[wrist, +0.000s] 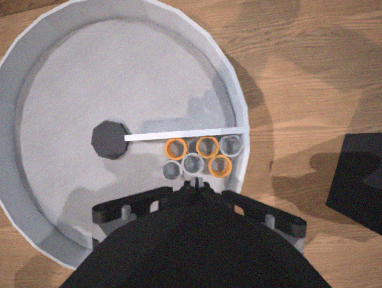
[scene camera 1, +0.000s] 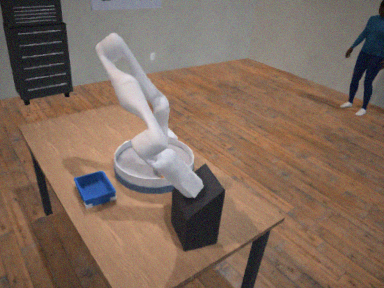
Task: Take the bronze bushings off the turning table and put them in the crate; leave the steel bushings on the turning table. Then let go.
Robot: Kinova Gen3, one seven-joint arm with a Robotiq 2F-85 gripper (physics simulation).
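Places are measured from the arm's base along level axes (x ahead, y left, z up), in centimetres.
Pixels of known places: gripper, fingertip midpoint: (wrist: 196, 185); arm's base at its link origin: (scene camera 1: 192, 187).
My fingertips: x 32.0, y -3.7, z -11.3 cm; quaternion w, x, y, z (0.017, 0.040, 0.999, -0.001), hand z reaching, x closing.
For each thing: its middle in the pictures, then the offset to it from my fingertips. "pt": a spot on its surface instead. Level surfaces: height alone.
- blue crate at the middle of its body: (scene camera 1: 94, 188) dx +10.7, dy +29.2, dz -8.7 cm
- white bar at a spot on its surface: (wrist: 185, 134) pt dx +1.4, dy -6.1, dz -2.4 cm
- dark hub at the middle of its body: (wrist: 110, 139) dx +14.1, dy -5.7, dz -5.5 cm
- wooden table at its surface level: dz -11.2 cm
The turning table (scene camera 1: 142, 181) (wrist: 239, 90) is a round, white-walled tray. In the wrist view three bronze bushings, one at the left (wrist: 176, 149), one in the middle (wrist: 207, 147) and one nearer the gripper (wrist: 220, 166), stand in it beside the white bar. Three grey steel bushings, one by the wall (wrist: 231, 145), one in the middle (wrist: 193, 164) and one at the left (wrist: 171, 170), stand close among them. My gripper (wrist: 196, 185) is shut and empty, just beside the middle steel bushing; in the scene view the arm hides its fingers. The blue crate (scene camera 1: 95, 188) stands left of the turning table.
A white bar (wrist: 185, 134) runs from the dark hub (wrist: 109, 140) to the tray's wall. A tall black block (scene camera 1: 198, 215) (wrist: 357, 180) stands on the wooden table (scene camera 1: 140, 240) near the turning table. A dark drawer cabinet (scene camera 1: 40, 57) and a person (scene camera 1: 369, 55) are in the background.
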